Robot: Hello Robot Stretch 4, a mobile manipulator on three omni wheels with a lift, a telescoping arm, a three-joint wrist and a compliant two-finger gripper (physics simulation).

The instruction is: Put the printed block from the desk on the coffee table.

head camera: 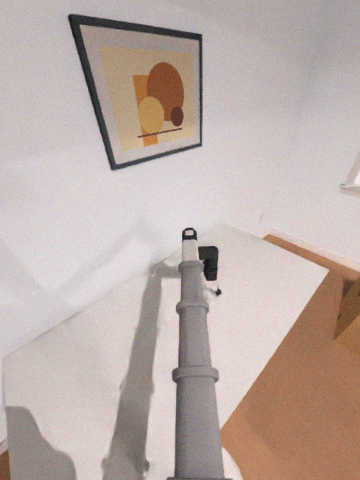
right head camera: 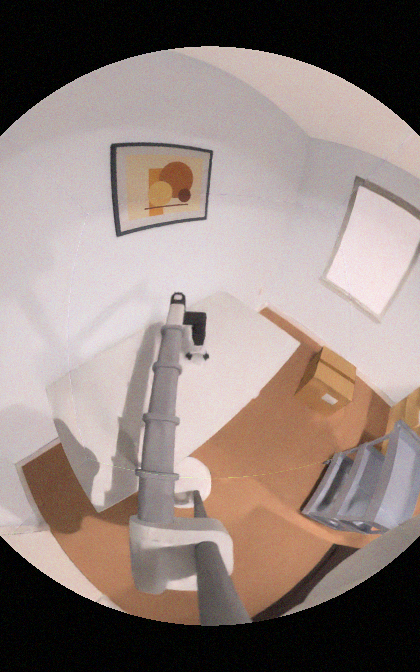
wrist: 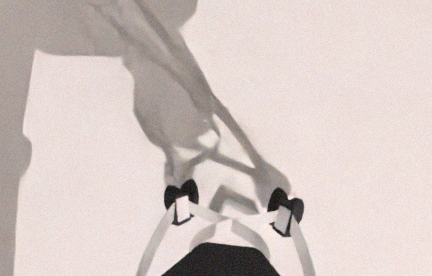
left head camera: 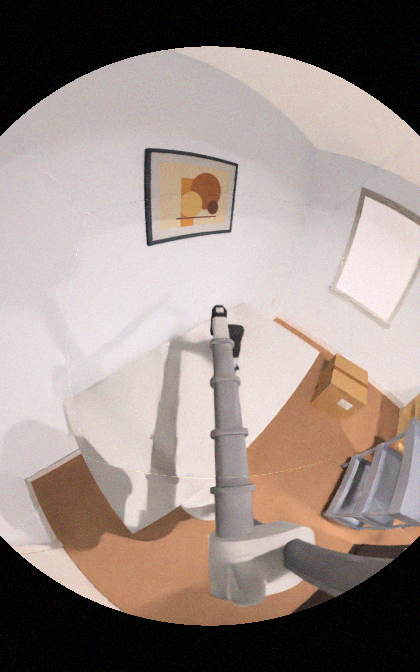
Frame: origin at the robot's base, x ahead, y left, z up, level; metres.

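Where they show: gripper, fingertip midpoint: [head camera: 208, 295] [wrist: 233, 198].
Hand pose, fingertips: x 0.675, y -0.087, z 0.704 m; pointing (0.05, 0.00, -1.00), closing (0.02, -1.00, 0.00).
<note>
After its pixels a point has its place.
The printed block [wrist: 240, 206] {x 0.669, y -0.095, z 0.705 m} is pale, almost the colour of the surface under it. It shows in the wrist view between and below my fingertips, with a grey shaded edge at its far side; its near part is hidden by my gripper. My gripper [wrist: 233, 198] {x 0.675, y -0.087, z 0.704 m} [right head camera: 197, 356] is open, its two black fingertips well apart and not touching the block. It points down over the white desk [head camera: 270, 295] {x 0.669, y -0.404, z 0.693 m} [left head camera: 280, 370] [right head camera: 250, 350] [wrist: 360, 100] {x 0.788, y -0.210, z 0.693 m}. In the head view the arm hides part of the gripper. I cannot make out the coffee table.
The desk's long edge runs along the wall, below a framed picture [head camera: 150, 100] {x 1.038, y 0.135, z 1.534 m} [left head camera: 192, 197] [right head camera: 162, 190]. A cardboard box [left head camera: 340, 387] [right head camera: 327, 377] stands on the floor right of the desk. A blue-grey shelf rack [left head camera: 404, 470] [right head camera: 387, 480] stands nearer, at the right.
</note>
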